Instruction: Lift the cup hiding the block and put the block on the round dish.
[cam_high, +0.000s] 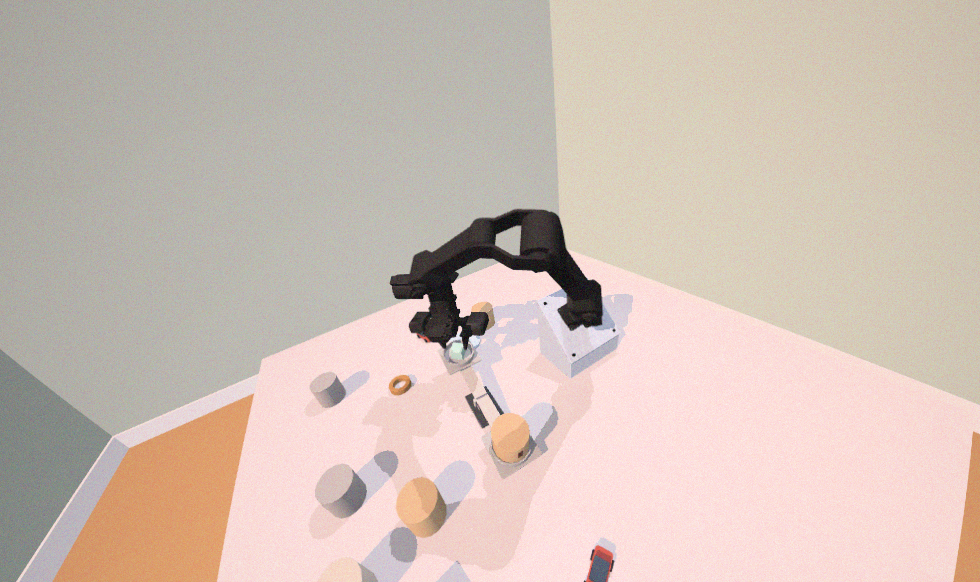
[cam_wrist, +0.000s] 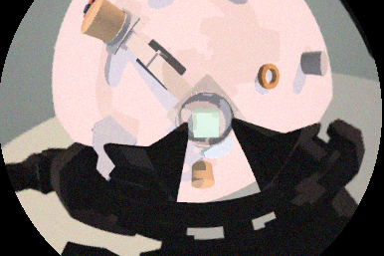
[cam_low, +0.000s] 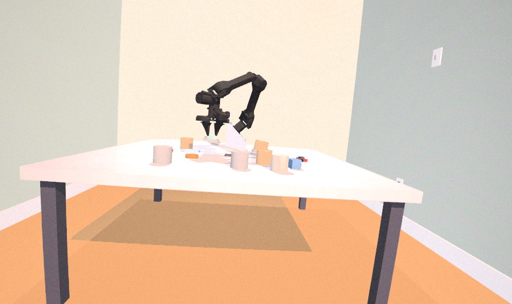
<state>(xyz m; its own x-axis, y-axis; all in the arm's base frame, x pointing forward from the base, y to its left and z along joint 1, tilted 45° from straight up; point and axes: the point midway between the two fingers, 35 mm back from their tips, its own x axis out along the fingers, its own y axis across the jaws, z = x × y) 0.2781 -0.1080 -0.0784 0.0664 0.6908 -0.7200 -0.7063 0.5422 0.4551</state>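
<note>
Right now the pale round dish is 110 mm to the right of my gripper tip, 90 mm below it and 70 mm behind it. Also, from my gripper tip: balance beam (120 mm to the left, 60 mm below, 10 mm ahead); balance (120 mm to the left, 70 mm below, 10 mm ahead); blue block (380 mm to the left, 270 mm ahead, 80 mm below).
</note>
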